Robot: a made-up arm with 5 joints.
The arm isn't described. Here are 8 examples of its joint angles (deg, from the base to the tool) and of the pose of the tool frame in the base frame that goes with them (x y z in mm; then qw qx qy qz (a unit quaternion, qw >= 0)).
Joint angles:
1: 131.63 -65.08 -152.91 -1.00 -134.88
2: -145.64 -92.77 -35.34 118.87 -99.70
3: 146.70 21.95 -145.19 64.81 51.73
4: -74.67 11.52 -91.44 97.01 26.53
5: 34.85 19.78 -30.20 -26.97 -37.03
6: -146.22 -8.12 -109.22 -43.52 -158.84
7: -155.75 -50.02 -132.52 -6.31 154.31
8: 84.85 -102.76 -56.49 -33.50 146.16
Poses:
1: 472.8 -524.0 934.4 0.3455 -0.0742 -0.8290 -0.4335
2: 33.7 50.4 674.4 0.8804 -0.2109 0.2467 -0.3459
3: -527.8 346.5 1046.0 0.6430 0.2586 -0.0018 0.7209
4: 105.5 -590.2 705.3 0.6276 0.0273 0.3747 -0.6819
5: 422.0 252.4 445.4 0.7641 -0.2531 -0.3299 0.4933
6: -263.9 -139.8 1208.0 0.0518 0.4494 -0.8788 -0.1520
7: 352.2 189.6 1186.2 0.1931 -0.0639 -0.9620 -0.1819
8: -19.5 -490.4 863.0 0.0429 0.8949 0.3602 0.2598
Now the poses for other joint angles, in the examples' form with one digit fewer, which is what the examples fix.
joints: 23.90 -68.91 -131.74 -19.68 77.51
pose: -607 -324 968 0.070 -0.729 0.672 -0.107
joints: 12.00 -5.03 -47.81 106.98 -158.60
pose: 319 7 589 0.118 0.295 -0.069 0.946
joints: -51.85 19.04 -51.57 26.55 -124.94
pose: 305 -497 458 0.746 -0.300 -0.023 0.594
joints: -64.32 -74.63 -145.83 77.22 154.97
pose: -325 510 968 0.138 0.692 -0.617 -0.347
